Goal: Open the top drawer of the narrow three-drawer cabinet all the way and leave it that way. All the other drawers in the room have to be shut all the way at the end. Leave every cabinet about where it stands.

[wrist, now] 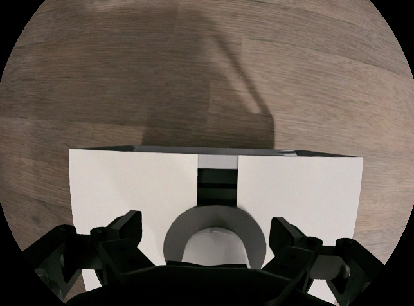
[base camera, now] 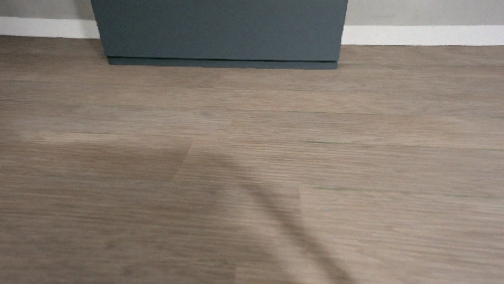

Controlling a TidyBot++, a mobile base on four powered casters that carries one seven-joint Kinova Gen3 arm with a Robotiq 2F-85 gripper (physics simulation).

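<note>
The lower part of a dark blue-grey cabinet shows at the top of the base camera view, standing on the floor against the wall. Its upper part is cut off, and I see no handle or drawer gap on the part that shows. I cannot tell whether it is the narrow three-drawer cabinet or whether any drawer is open. My gripper is open, its two fingers wide apart with no object between them. In the wrist view it hangs over the robot's own white base, away from any cabinet.
The white top of my mobile base fills the lower middle of the wrist view, with the round grey arm mount on it. Wood floor lies ahead of the base. A white baseboard runs along the wall.
</note>
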